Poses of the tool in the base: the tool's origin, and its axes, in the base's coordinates. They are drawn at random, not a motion.
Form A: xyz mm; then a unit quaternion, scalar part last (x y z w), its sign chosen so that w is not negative.
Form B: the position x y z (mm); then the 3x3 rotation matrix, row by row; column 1 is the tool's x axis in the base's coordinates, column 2 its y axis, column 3 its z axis. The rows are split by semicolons. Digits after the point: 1 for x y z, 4 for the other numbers.
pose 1, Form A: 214.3 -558.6 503.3 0.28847 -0.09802 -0.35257 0.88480
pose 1, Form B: 214.3 -558.6 503.3; 0.7322 0.5674 -0.3769; -0.6805 0.5850 -0.4414; -0.0300 0.5796 0.8144
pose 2, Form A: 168.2 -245.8 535.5 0.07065 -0.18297 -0.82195 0.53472
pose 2, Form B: 168.2 -245.8 535.5; -0.4182 0.8532 -0.3118; -0.9049 -0.3612 0.2252; 0.0795 0.3763 0.9231
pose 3, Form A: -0.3 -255.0 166.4 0.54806 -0.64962 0.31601 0.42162
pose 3, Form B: -0.3 -255.0 166.4; -0.0437 -0.9785 -0.2014; -0.4456 0.1995 -0.8727; 0.8942 0.0516 -0.4447
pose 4, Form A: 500.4 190.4 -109.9 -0.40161 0.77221 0.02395 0.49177
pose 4, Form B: 500.4 190.4 -109.9; -0.1938 -0.6438 0.7403; -0.5967 0.6763 0.4320; -0.7787 -0.3580 -0.5152
